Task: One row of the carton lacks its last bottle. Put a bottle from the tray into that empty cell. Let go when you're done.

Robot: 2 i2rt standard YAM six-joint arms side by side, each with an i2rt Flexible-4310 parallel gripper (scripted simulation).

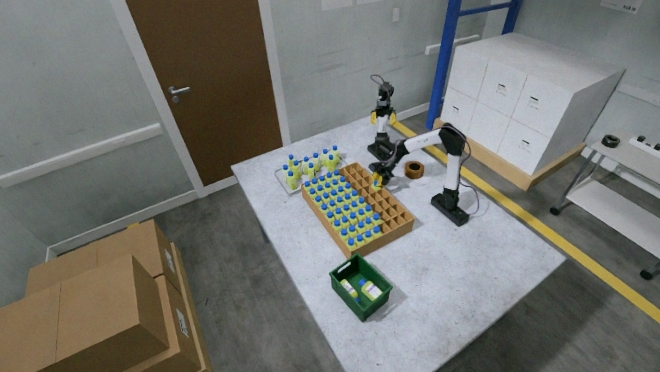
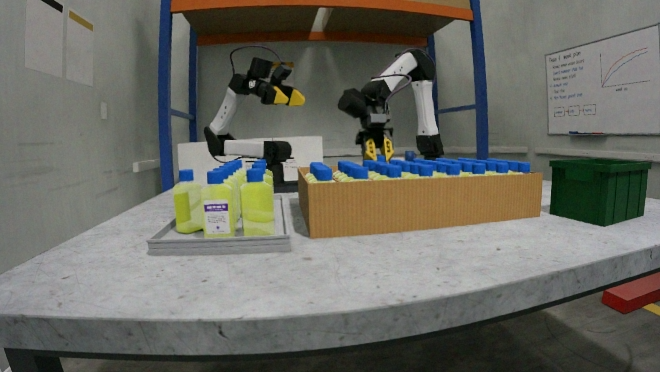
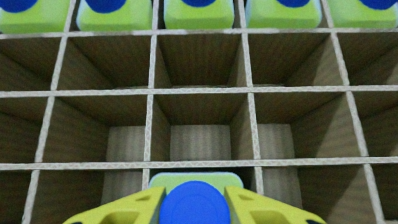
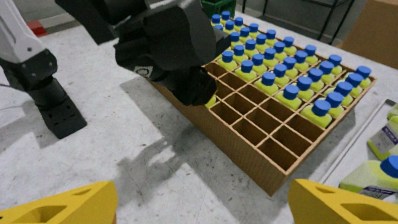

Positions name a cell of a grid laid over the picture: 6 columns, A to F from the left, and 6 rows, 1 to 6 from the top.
Scene:
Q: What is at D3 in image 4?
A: The left gripper.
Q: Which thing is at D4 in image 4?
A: A carton.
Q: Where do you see a carton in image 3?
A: At C4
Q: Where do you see a carton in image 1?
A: D4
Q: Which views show the carton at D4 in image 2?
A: Image 1, image 2, image 3 and image 4: all of them.

